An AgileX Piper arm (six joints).
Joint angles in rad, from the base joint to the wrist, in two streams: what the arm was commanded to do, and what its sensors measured. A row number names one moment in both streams.
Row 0, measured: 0.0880 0.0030 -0.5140 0.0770 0.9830 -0.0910
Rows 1 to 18, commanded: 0.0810 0.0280 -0.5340 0.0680 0.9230 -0.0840; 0.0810 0.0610 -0.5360 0.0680 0.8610 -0.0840; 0.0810 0.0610 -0.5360 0.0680 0.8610 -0.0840; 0.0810 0.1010 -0.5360 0.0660 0.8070 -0.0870; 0.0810 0.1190 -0.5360 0.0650 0.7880 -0.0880; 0.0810 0.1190 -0.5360 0.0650 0.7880 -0.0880; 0.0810 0.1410 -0.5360 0.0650 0.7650 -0.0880; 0.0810 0.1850 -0.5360 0.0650 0.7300 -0.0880; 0.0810 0.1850 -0.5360 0.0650 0.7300 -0.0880; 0.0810 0.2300 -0.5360 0.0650 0.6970 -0.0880; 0.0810 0.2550 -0.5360 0.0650 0.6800 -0.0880; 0.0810 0.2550 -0.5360 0.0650 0.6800 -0.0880; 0.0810 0.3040 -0.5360 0.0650 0.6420 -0.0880; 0.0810 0.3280 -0.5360 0.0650 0.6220 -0.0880; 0.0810 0.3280 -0.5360 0.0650 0.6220 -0.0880; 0.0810 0.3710 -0.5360 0.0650 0.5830 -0.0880; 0.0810 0.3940 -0.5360 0.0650 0.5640 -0.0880; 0.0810 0.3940 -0.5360 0.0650 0.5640 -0.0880
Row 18, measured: 0.0880 0.3430 -0.5300 0.0760 0.6310 -0.0910
